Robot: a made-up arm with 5 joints. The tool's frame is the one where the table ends. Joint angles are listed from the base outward.
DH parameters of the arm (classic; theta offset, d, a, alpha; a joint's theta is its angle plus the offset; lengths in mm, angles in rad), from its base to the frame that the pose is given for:
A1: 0 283 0 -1.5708
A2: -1.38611 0 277.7 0
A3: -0.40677 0 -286 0
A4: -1.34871 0 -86 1.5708
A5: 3.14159 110 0 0
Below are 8 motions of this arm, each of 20 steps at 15 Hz.
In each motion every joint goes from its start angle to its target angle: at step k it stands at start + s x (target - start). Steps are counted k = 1, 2, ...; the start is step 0. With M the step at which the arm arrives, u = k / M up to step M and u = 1 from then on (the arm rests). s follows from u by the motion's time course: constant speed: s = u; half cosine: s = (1 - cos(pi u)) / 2; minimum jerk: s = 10 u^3 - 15 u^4 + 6 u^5.
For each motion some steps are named. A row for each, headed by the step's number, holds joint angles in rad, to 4 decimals.
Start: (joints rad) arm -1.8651 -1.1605 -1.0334 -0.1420 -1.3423
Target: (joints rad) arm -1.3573 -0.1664 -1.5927 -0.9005 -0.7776
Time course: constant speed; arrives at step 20
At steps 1, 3, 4, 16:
1: -1.8397 -1.1108 -1.0614 -0.1799 -1.3141
3: -1.7889 -1.0114 -1.1173 -0.2558 -1.2576
4: -1.7635 -0.9617 -1.1453 -0.2937 -1.2294
16: -1.4589 -0.3652 -1.4808 -0.7488 -0.8905

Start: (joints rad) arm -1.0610 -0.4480 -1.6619 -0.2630 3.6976
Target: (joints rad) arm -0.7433 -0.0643 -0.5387 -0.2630 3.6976
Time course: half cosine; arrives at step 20
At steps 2, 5, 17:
2: -1.0532 -0.4386 -1.6344 -0.2630 3.6976
5: -1.0145 -0.3918 -1.4974 -0.2630 3.6976
17: -0.7606 -0.0852 -0.5999 -0.2630 3.6976

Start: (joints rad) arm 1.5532 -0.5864 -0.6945 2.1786 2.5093
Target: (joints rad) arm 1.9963 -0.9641 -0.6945 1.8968 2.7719
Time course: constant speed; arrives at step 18
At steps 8, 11, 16, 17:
8: 1.7501 -0.7543 -0.6945 2.0534 2.6260
11: 1.8240 -0.8172 -0.6945 2.0064 2.6698
16: 1.9471 -0.9221 -0.6945 1.9281 2.7427
17: 1.9717 -0.9431 -0.6945 1.9125 2.7573

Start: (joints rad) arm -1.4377 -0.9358 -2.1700 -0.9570 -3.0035
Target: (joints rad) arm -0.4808 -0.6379 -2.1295 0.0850 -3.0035
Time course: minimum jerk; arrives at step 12
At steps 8, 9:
8: -0.6816 -0.7004 -2.1380 -0.1337 -3.0035
9: -0.5799 -0.6687 -2.1337 -0.0229 -3.0035

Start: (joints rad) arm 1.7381 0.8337 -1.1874 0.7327 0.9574
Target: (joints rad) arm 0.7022 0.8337 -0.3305 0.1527 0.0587
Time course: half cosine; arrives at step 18
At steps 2, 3, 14, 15, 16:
2: 1.7069 0.8337 -1.1616 0.7152 0.9303
3: 1.6687 0.8337 -1.1300 0.6938 0.8972
14: 0.8234 0.8337 -0.4307 0.2205 0.1638
15: 0.7716 0.8337 -0.3879 0.1916 0.1189
16: 0.7334 0.8337 -0.3563 0.1702 0.0858

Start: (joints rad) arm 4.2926 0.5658 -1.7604 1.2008 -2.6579
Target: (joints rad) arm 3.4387 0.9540 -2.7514 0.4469 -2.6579
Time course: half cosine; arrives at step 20
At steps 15, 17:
15: 3.5638 0.8971 -2.6063 0.5573 -2.6579
17: 3.4852 0.9328 -2.6974 0.4880 -2.6579

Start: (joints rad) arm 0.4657 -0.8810 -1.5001 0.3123 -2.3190
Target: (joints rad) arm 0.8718 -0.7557 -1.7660 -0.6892 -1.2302
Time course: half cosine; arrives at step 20
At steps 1, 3, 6, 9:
1: 0.4682 -0.8802 -1.5017 0.3061 -2.3123
3: 0.4878 -0.8742 -1.5146 0.2577 -2.2597
6: 0.5494 -0.8552 -1.5549 0.1059 -2.0946
9: 0.6370 -0.8282 -1.6123 -0.1101 -1.8598

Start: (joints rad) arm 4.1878 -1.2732 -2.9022 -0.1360 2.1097
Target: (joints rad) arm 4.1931 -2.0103 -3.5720 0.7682 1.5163
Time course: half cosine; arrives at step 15
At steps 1, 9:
1: 4.1879 -1.2813 -2.9095 -0.1261 2.1032
9: 4.1913 -1.7556 -3.3406 0.4558 1.7213

